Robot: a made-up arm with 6 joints. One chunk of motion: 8 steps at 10 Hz.
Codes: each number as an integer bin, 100 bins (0 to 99) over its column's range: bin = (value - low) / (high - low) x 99, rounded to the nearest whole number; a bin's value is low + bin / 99 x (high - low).
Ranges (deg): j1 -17..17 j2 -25..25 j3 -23..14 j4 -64..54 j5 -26..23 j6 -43..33
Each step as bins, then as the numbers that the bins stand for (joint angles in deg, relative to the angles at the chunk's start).
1 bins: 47 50 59 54 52 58
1 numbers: -0.86 0.25 -0.95 0.36 -0.26 1.53
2 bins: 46 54 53 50 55 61
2 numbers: -1.20 2.27 -3.19 -4.40 1.22 3.83
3 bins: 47 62 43 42 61 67
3 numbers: -0.86 6.31 -6.93 -13.94 4.19 8.43
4 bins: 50 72 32 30 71 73
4 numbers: 0.17 11.36 -11.04 -28.24 9.14 13.04
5 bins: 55 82 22 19 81 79
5 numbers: 1.89 16.41 -14.78 -41.35 14.09 17.65
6 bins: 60 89 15 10 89 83
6 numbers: 3.61 19.95 -17.39 -52.08 18.05 20.72
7 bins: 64 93 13 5 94 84
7 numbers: 4.98 21.97 -18.14 -58.04 20.53 21.48
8 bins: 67 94 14 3 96 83
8 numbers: 6.01 22.47 -17.77 -60.42 21.52 20.72
